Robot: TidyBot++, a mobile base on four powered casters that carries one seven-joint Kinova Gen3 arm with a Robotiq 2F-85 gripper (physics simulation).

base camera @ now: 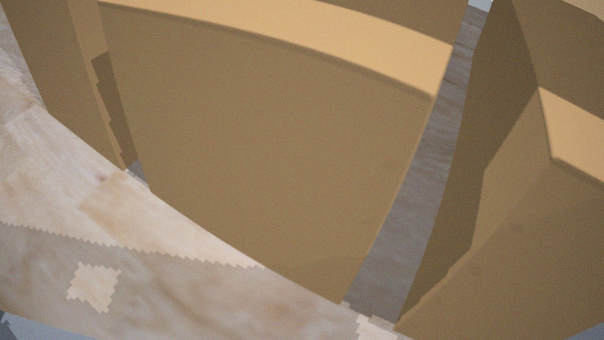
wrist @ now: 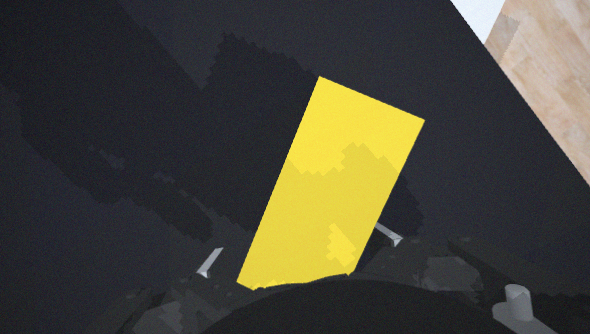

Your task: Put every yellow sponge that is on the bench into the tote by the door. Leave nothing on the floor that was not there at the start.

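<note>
A yellow sponge lies on the dark bench top in the wrist view, slanting from the lower middle up to the right. Its near end is partly hidden by the black gripper body. My gripper is open, with one fingertip on each side of the sponge's near part. The left fingertip stands a little apart from the sponge, and the right one appears close to its right edge. Whether either touches it I cannot tell. The gripper does not show in the base camera view. I cannot make out the tote in either view.
Tan upright panels with lighter top edges stand close by in the base camera view, with another tan piece on the right and a narrow gap between. Pale wooden floor runs below them. The bench's edge crosses the wrist view's upper right.
</note>
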